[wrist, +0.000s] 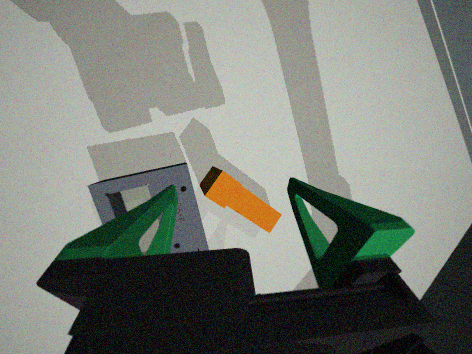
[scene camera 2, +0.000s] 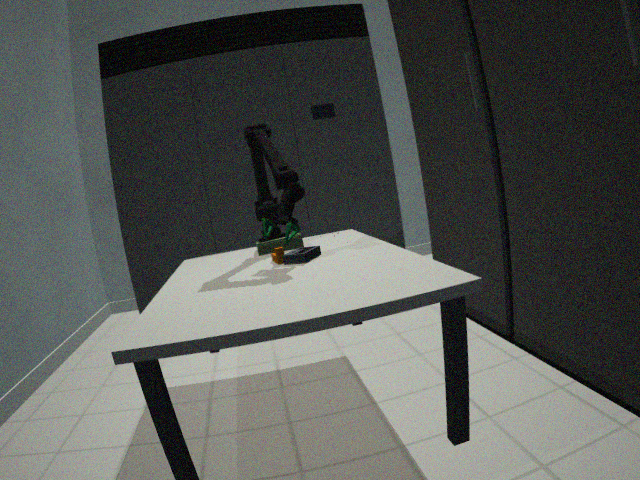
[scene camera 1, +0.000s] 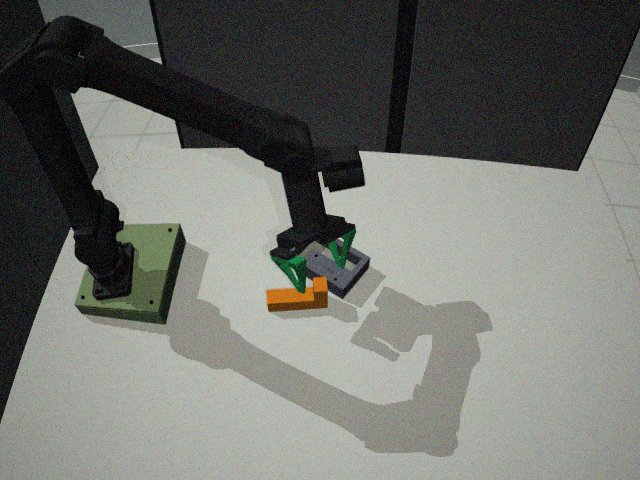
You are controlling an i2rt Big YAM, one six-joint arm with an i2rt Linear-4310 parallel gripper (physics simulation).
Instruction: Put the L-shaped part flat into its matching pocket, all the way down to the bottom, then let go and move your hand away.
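Seen in the pictures: gripper, fingertip midpoint: point(wrist: 233, 186) point(scene camera 2: 275, 241) point(scene camera 1: 322, 279); arm's base at its link origin: point(scene camera 2: 272, 239) point(scene camera 1: 114, 272).
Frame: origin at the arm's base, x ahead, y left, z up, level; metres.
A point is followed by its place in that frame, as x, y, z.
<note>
The orange L-shaped part point(scene camera 1: 290, 296) {0.352, -0.087, -0.016} point(scene camera 2: 278, 255) {0.419, -0.098, -0.012} point(wrist: 245, 201) {0.365, -0.087, -0.016} stands on the table on its long leg, with its short leg pointing up at the end nearer the pocket block. It is outside the pocket. The grey pocket block point(scene camera 1: 325, 268) {0.424, -0.039, -0.010} point(scene camera 2: 305, 254) {0.510, -0.023, -0.015} point(wrist: 194, 220) {0.410, -0.041, -0.010} lies close beside it; its opening is partly hidden behind a finger. My gripper point(scene camera 1: 321, 278) {0.409, -0.096, 0.040} point(scene camera 2: 279, 239) {0.409, -0.096, 0.040} point(wrist: 233, 186) {0.409, -0.096, 0.040} is open and empty, above the part and the near side of the block. In the wrist view the part shows between the two green fingers, one finger overlapping the block.
The arm's green base block point(scene camera 1: 149, 258) {0.080, 0.021, 0.007} point(scene camera 2: 266, 247) {0.112, -0.065, -0.016} stands left of the part in scene camera 1. A dark panel point(scene camera 1: 284, 72) rises behind the table point(scene camera 1: 491, 248) {0.790, -0.022, -0.046} point(scene camera 2: 351, 289) {0.988, -0.074, -0.046}. The arm's shadow falls across the tabletop.
</note>
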